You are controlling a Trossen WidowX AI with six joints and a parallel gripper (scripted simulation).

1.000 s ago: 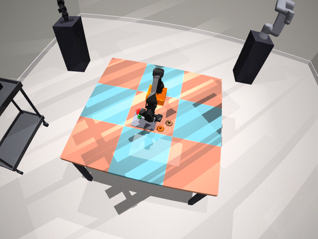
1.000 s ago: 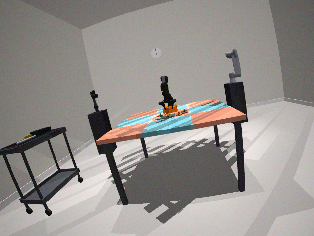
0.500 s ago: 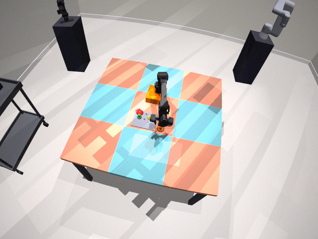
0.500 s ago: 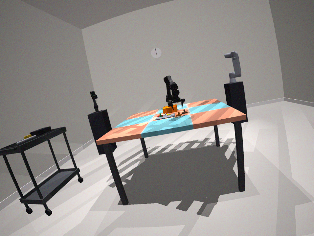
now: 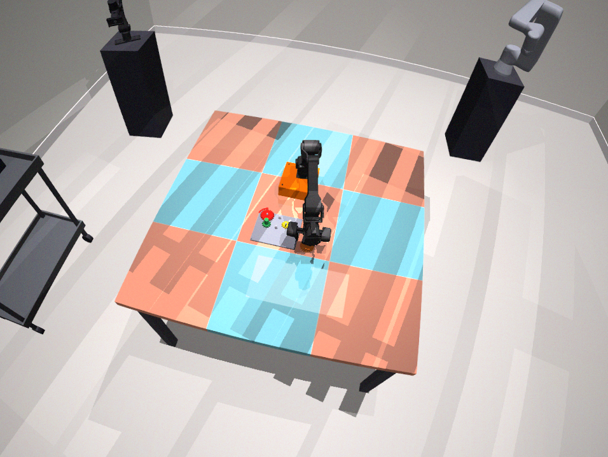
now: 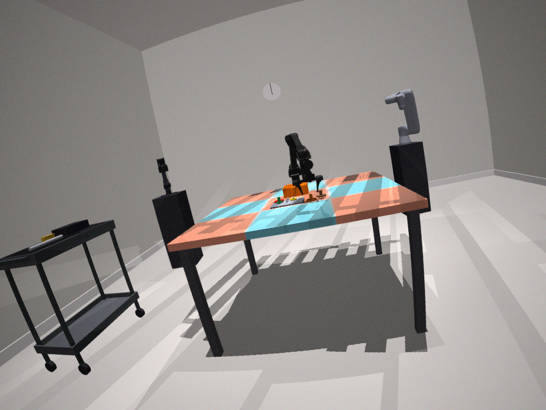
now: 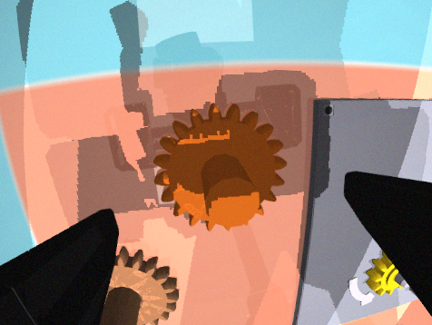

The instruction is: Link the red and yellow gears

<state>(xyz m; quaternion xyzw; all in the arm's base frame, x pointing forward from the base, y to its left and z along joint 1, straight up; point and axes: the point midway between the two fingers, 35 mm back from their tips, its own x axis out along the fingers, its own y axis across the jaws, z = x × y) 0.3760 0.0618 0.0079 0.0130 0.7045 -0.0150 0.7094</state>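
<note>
Now: the orange gear 2 cm below my gripper tip. Also, from my gripper tip: brown gear: 7 cm to the left, 7 cm behind, 2 cm below; green gear: 20 cm to the right, 9 cm behind, 2 cm below; yellow gear: 11 cm to the right, 10 cm behind, 2 cm below.
</note>
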